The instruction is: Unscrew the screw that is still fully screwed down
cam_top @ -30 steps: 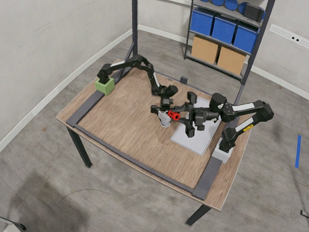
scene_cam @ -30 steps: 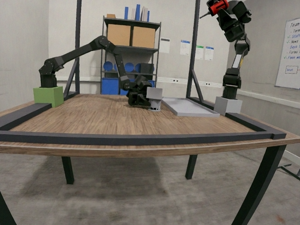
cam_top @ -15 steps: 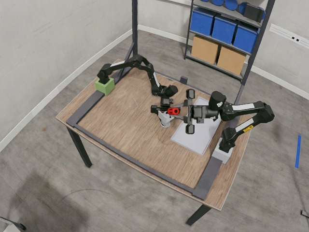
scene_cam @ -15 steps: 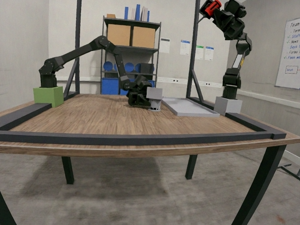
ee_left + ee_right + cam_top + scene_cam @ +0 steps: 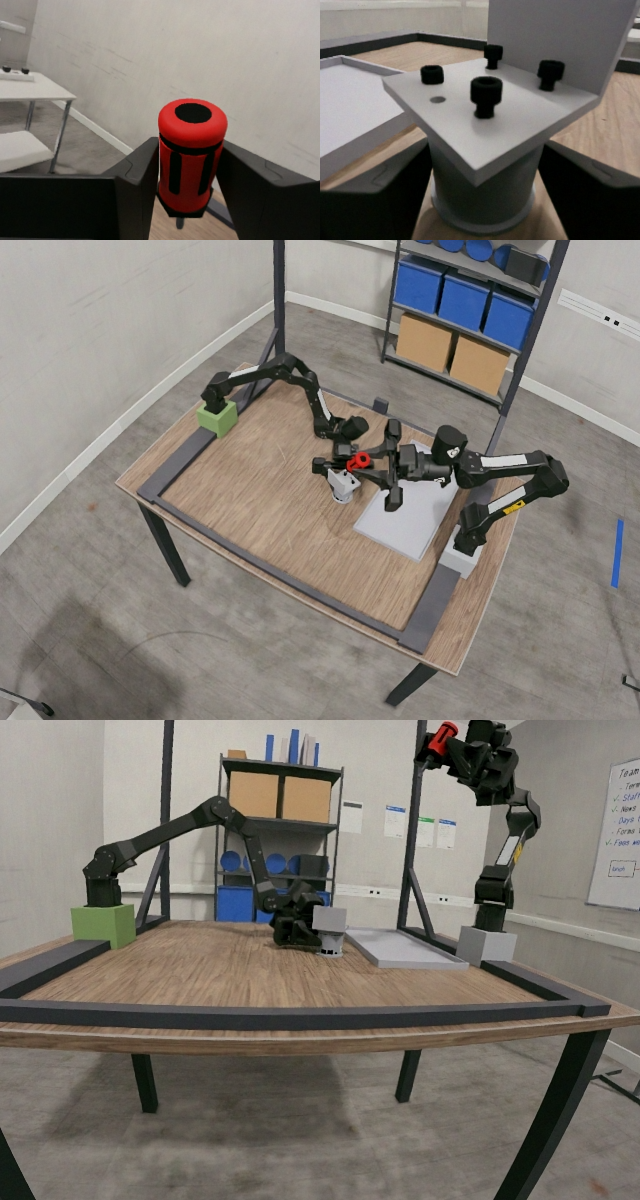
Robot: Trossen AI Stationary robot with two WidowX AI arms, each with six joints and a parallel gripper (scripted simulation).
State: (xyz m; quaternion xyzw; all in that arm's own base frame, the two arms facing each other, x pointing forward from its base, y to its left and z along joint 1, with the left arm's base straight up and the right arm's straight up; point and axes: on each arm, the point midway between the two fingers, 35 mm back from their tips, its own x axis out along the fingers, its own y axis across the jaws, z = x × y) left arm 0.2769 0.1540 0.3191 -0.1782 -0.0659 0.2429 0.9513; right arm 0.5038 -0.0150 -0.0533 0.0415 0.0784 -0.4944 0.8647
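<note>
Now: left hand 33 cm above the grey bracket, 18 cm past it and 14 cm to the left of it. The rest, counted from my left hand: grey joint module: 38 cm below, 18 cm behind, 14 cm to the right; dark frame rail: 39 cm below, 18 cm to the right, 16 cm ahead; red screwdriver: 3 cm to the right, 1 cm below, 1 cm ahead.
My right hand is 2 cm to the right of the grey joint module and 2 cm short of it. From my right hand the other things lie so: dark frame rail (36 cm ahead, 2 cm to the right, 2 cm below); then grey bracket (4 cm above, 2 cm to the left, 2 cm ahead); then shallow grey tray (21 cm to the left, 10 cm behind, 3 cm below).
</note>
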